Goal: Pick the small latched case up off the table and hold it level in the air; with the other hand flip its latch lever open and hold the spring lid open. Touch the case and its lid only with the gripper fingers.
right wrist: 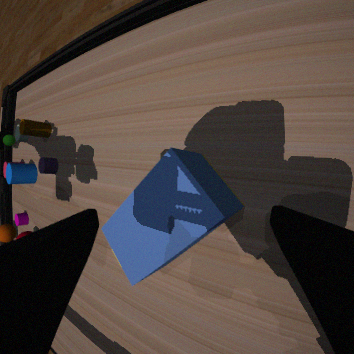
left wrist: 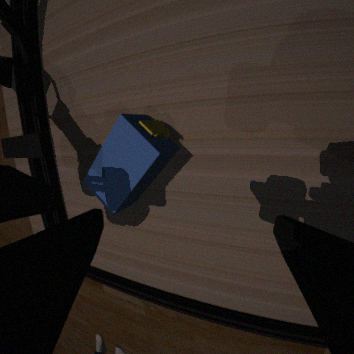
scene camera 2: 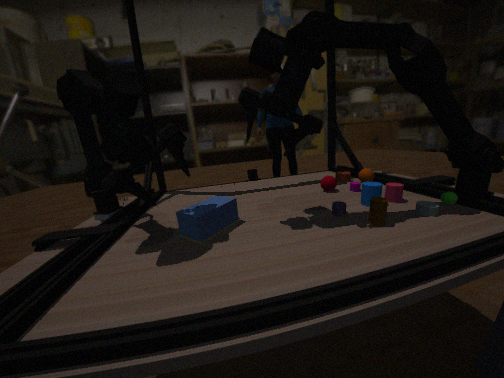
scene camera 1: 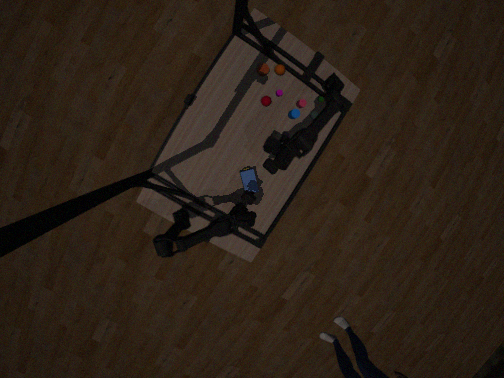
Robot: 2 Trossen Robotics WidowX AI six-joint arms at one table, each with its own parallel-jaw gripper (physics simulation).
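Places are measured from the left arm's base along level axes (x ahead, y left, z up), in millimetres.
Where they show: left gripper, fingertip midpoint: point(left wrist: 191, 221) point(scene camera 2: 265, 149) point(scene camera 1: 269, 159); right gripper, fingertip midpoint: point(right wrist: 184, 215) point(left wrist: 56, 197) point(scene camera 2: 172, 190); left arm's base at its link origin: point(right wrist: 0, 141) point(scene camera 2: 470, 192) point(scene camera 1: 328, 85); right arm's base at its link origin: point(left wrist: 5, 71) point(scene camera 2: 108, 210) point(scene camera 1: 182, 215).
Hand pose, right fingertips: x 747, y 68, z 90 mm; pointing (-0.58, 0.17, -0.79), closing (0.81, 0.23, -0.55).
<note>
Each offset is from my right fingertips to the centre of the thing.
The blue latched case @[60 mm back, 44 mm right, 80 mm down] point(scene camera 1: 247, 178) point(scene camera 2: 207, 217) point(left wrist: 122, 150) point(right wrist: 137, 255) sits flat on the table, lid shut, partly in shadow. Its yellow latch lever @[97 mm back, 98 mm right, 79 mm down] point(scene camera 1: 245, 168) point(left wrist: 147, 127) shows at the end away from my right gripper. My right gripper point(scene camera 2: 169, 186) point(right wrist: 184, 215) is open and empty, above the table by the end opposite the latch; in the right wrist view the case shows between and beyond its fingers. My left gripper point(scene camera 2: 272, 137) point(left wrist: 191, 221) is open and empty, high above the table, to the right of the case in scene camera 2. Neither touches the case.
In scene camera 2, a red ball @[426 mm back, 257 mm right, 83 mm down] point(scene camera 2: 328, 183), an orange ball @[600 mm back, 317 mm right, 82 mm down] point(scene camera 2: 366, 175), a blue cylinder @[482 mm back, 104 mm right, 81 mm down] point(scene camera 2: 371, 194), a pink cylinder @[555 mm back, 112 mm right, 86 mm down] point(scene camera 2: 394, 192), a brown cylinder @[425 mm back, 9 mm left, 82 mm down] point(scene camera 2: 378, 212) and a green ball @[659 mm back, 48 mm right, 93 mm down] point(scene camera 2: 449, 198) stand at the right. Black frame rails edge the table.
</note>
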